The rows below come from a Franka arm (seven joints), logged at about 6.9 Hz.
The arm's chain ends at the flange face. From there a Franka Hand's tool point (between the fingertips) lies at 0.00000 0.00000 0.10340 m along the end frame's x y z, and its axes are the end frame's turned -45 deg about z.
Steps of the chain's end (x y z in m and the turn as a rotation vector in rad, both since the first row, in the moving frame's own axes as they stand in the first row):
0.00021, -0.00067, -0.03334, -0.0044, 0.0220, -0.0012
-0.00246, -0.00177, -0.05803, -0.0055, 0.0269, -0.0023
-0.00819, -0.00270, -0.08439, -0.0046, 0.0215, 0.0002
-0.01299, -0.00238, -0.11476, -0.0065, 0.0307, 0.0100
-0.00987, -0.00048, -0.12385, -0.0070, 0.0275, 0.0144
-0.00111, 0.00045, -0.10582, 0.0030, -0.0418, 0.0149
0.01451, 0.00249, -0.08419, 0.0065, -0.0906, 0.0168
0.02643, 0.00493, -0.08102, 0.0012, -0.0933, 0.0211
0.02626, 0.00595, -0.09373, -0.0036, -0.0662, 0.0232
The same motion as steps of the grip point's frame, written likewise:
0.00191, 0.00160, -0.03337, -0.0187, 0.0124, -0.0012
0.00108, -0.00062, -0.05807, -0.0229, 0.0151, -0.0023
-0.00265, -0.00579, -0.08441, -0.0185, 0.0120, 0.0002
-0.00575, -0.00814, -0.11481, -0.0263, 0.0171, 0.0100
-0.00516, -0.00479, -0.12389, -0.0244, 0.0145, 0.0144
-0.00391, -0.00376, -0.10591, 0.0317, -0.0274, 0.0149
0.00242, 0.00488, -0.08462, 0.0687, -0.0595, 0.0168
0.00855, 0.01521, -0.08147, 0.0668, -0.0651, 0.0211
0.00932, 0.01814, -0.09396, 0.0443, -0.0494, 0.0232

